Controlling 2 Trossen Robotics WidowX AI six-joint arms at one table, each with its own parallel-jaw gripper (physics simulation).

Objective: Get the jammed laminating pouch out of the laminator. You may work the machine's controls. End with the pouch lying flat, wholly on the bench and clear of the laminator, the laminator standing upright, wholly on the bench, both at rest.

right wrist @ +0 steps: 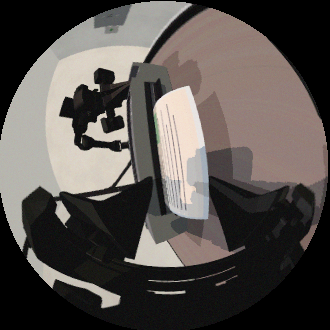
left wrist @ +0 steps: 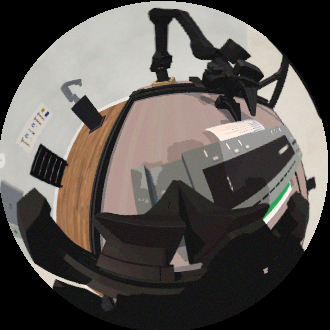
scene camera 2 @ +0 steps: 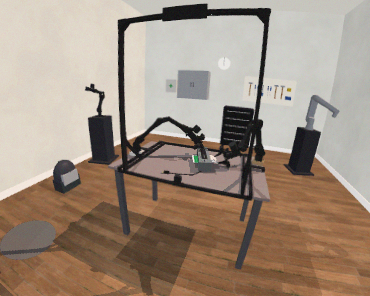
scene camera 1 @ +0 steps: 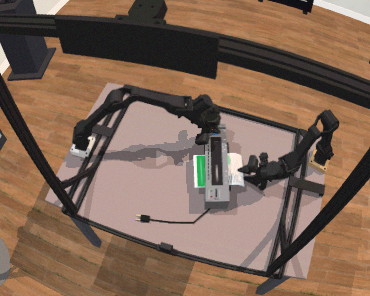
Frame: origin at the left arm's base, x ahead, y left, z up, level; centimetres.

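Seen in the pictures: left gripper, between the fingertips: (right wrist: pixel 133 81) (left wrist: pixel 175 183) (scene camera 2: pixel 204 149) (scene camera 1: pixel 219 133); right gripper, between the fingertips: (right wrist: pixel 180 180) (left wrist: pixel 245 120) (scene camera 2: pixel 215 159) (scene camera 1: pixel 239 174); left arm's base, origin of its link: (scene camera 2: pixel 136 150) (scene camera 1: pixel 82 144); right arm's base, origin of its link: (left wrist: pixel 162 79) (scene camera 2: pixel 258 160) (scene camera 1: pixel 320 158).
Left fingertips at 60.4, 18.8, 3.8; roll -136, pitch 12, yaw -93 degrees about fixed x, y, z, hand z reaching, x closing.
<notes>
Pixels of each thing's middle, then the offset from my left fingertips to it, as dx, dy, dz. Level surfaces: height alone.
- bench, height of its surface: dz -7.2
- pouch, middle of its body: (right wrist: pixel 157 157) (left wrist: pixel 260 158) (scene camera 1: pixel 218 170) (scene camera 2: pixel 204 159) +3.3, -16.4, -3.5
- plug, middle of its body: (scene camera 1: pixel 145 218) -20.9, -44.4, -6.4
The grey laminator (scene camera 1: pixel 216 194) (scene camera 2: pixel 204 163) (left wrist: pixel 197 155) (right wrist: pixel 142 130) stands upright on the bench (scene camera 1: pixel 125 185). The pouch (scene camera 1: pixel 236 171) (scene camera 2: pixel 212 159) (left wrist: pixel 237 129) (right wrist: pixel 187 130) sticks out of its right side, with printed lines; its green part shows at the left side. My left gripper (scene camera 1: pixel 202 140) (scene camera 2: pixel 201 145) (left wrist: pixel 175 183) is shut and empty, at the laminator's far end; its tips hide most of a blue part there. My right gripper (scene camera 1: pixel 243 176) (left wrist: pixel 245 120) (right wrist: pixel 180 180) is open at the pouch's right edge. The pouch appears between its fingers; contact cannot be told.
A black cord runs from the laminator's near end to a plug (scene camera 1: pixel 144 218) lying on the bench at the near left. A black frame (scene camera 1: pixel 165 247) borders the bench, with posts and a crossbeam overhead. The left arm reaches over the back of the bench.
</notes>
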